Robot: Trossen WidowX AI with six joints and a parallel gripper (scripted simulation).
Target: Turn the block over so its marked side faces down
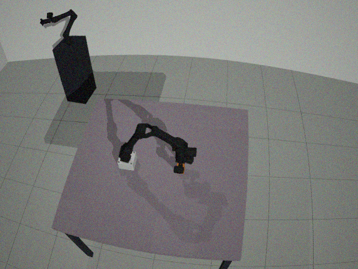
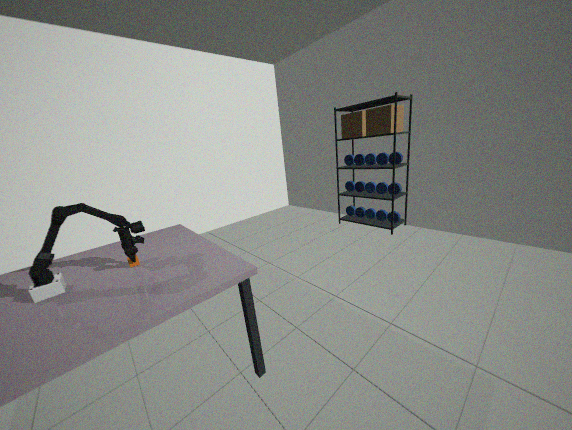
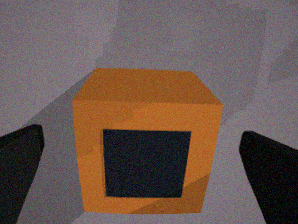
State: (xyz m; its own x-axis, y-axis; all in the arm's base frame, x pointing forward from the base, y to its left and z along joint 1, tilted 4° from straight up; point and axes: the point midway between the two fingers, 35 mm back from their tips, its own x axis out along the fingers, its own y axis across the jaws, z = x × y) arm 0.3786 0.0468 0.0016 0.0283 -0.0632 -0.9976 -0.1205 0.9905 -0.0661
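My gripper tip is right at the orange block.
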